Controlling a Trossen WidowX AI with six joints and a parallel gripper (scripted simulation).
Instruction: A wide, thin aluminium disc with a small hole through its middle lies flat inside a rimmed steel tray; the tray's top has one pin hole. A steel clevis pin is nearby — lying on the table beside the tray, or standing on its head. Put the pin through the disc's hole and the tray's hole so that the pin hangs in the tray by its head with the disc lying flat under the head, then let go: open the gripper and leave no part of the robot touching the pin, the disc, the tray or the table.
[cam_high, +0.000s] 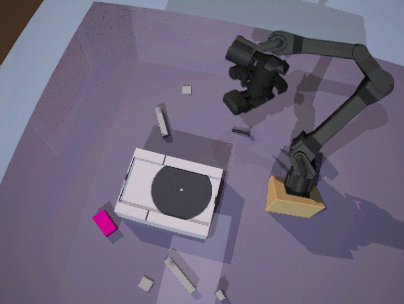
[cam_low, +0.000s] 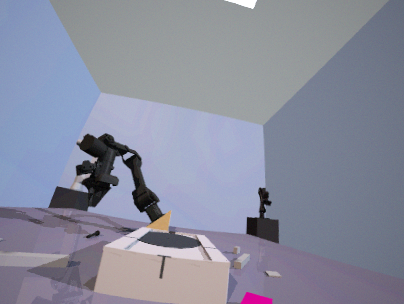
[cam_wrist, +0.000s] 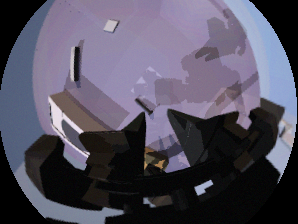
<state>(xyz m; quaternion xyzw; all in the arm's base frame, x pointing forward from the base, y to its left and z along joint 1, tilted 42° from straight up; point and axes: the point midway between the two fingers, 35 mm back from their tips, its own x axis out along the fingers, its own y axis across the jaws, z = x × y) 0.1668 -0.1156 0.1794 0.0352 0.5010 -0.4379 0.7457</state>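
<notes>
The clevis pin is 80 mm below my gripper tip, 30 mm to the left of it and 10 mm ahead of it. From my gripper tip the other things lie so: grey bar: 480 mm to the left, 80 mm below, 80 mm ahead; then rimmed tray: 280 mm to the left, 160 mm ahead, 40 mm below; then dark aluminium disc: 270 mm to the left, 130 mm ahead, 30 mm below.
</notes>
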